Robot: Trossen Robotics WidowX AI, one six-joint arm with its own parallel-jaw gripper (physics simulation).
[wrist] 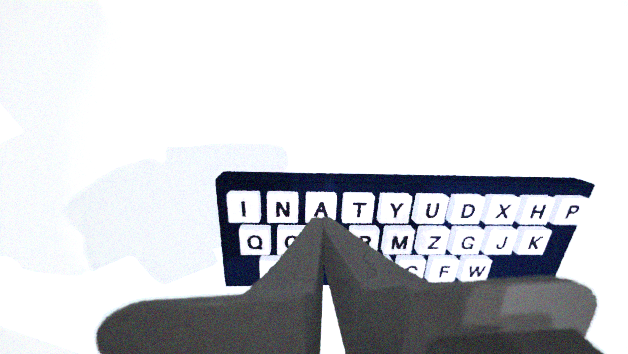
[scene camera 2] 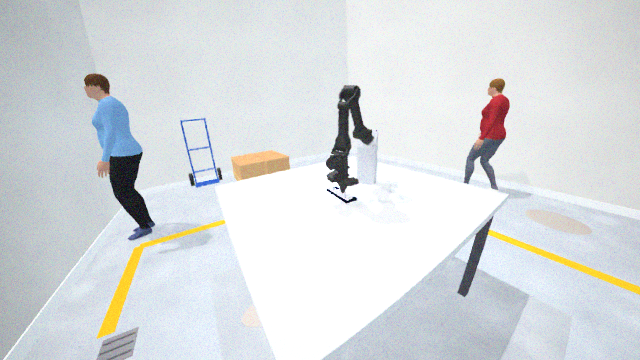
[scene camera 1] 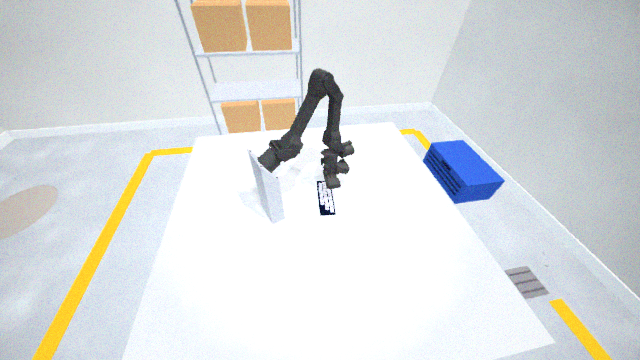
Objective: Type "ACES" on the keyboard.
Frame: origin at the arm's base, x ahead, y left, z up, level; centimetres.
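Where they show: gripper, fingertip midpoint: [wrist: 320,226] [scene camera 2: 342,193]; arm's base at its link origin: [scene camera 2: 367,138] [scene camera 1: 264,165].
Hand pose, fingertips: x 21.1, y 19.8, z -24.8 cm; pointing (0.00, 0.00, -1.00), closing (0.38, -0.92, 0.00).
Note:
Each offset is from my fingertips to the top centre of the thing. Level surfaces: height alone.
The keyboard [scene camera 1: 327,212] [scene camera 2: 351,200] [wrist: 525,265] is a dark blue board with white letter keys, lying on the white table @[dz -3.5 cm] [scene camera 1: 320,290] [scene camera 2: 350,250]. My gripper [scene camera 1: 332,186] [scene camera 2: 343,190] [wrist: 320,226] is shut and empty, pointing down over the keyboard. In the wrist view the fingertips overlap the lower edge of the A key @[dx +0.0, dy -0.2, dz -1.9 cm] [wrist: 320,204], in the top row; whether they touch it I cannot tell. The C key @[dx -2.0, dy -6.6, dz -1.9 cm] [wrist: 410,266] shows in part beside the right finger. The E key is hidden behind the fingers. The S key @[dx -4.6, dy +0.9, dz -1.9 cm] [wrist: 266,266] shows partly at lower left, its letter hidden.
A pale upright panel [scene camera 1: 268,192] [scene camera 2: 367,165] stands on the table by the arm's base. A blue box [scene camera 1: 465,170] is on the floor beyond the table's edge. Two people [scene camera 2: 117,125] [scene camera 2: 495,117], a blue hand truck [scene camera 2: 199,148] and cartons [scene camera 2: 261,162] are away from the table.

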